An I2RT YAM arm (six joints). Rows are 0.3 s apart.
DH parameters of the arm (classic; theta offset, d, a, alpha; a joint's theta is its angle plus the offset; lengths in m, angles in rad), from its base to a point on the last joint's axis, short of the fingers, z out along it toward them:
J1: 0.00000 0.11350 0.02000 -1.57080
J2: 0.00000 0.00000 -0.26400 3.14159
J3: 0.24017 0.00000 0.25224 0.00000
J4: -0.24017 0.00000 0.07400 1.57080
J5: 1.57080 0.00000 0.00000 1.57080
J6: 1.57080 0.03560 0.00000 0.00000
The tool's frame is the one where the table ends.
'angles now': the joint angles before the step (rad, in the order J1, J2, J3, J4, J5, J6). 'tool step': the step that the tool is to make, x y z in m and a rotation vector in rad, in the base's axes. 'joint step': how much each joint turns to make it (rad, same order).
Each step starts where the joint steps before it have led.
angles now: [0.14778, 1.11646, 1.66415, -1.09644, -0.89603, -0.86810]
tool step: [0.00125, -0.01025, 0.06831, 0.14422, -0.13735, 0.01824]
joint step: [-0.08100, 0.12310, 0.32044, 0.06809, -0.14271, 0.13685]
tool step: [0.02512, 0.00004, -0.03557, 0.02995, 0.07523, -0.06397]
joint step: [-0.00391, -0.05747, -0.24952, 0.19935, 0.04817, 0.09469]
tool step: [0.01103, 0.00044, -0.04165, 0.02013, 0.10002, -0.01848]
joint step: [-0.00034, -0.05891, -0.21927, 0.10793, 0.00947, 0.05533]
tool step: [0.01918, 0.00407, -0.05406, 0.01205, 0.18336, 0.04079]
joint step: [0.00980, 0.00970, -0.18157, 0.02455, -0.03813, 0.01834]
